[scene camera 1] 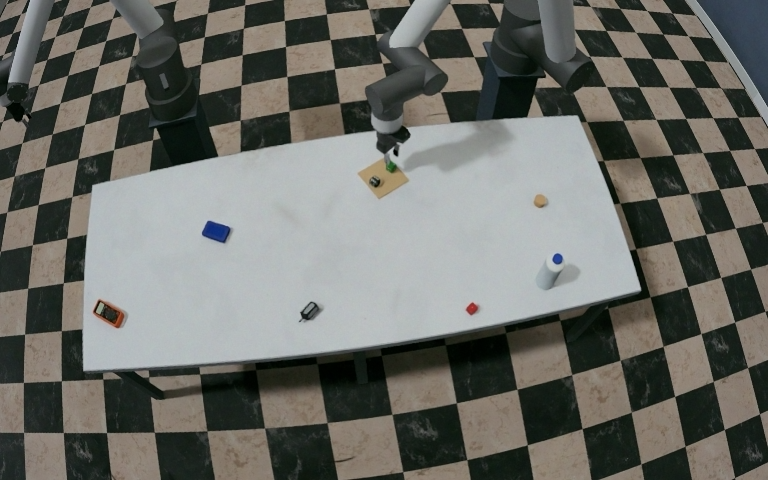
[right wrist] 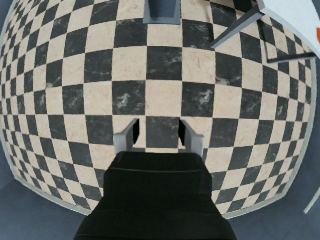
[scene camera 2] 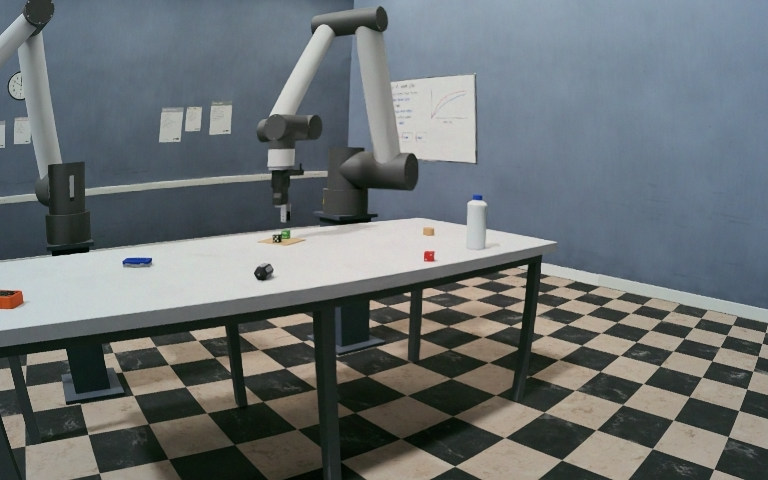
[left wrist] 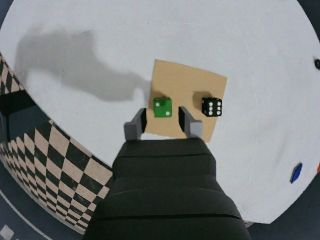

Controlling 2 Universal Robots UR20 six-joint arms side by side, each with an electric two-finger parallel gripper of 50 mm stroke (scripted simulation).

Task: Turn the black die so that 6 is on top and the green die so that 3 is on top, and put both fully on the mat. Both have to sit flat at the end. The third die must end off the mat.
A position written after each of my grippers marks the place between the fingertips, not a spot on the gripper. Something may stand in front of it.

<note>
I see my left gripper [left wrist: 162, 115], my right gripper [right wrist: 159, 126] and a tan mat [scene camera 1: 389, 182].
The tan mat is seen too in the left wrist view [left wrist: 186, 86]. The right wrist view misses the tan mat: it is out of frame.
</note>
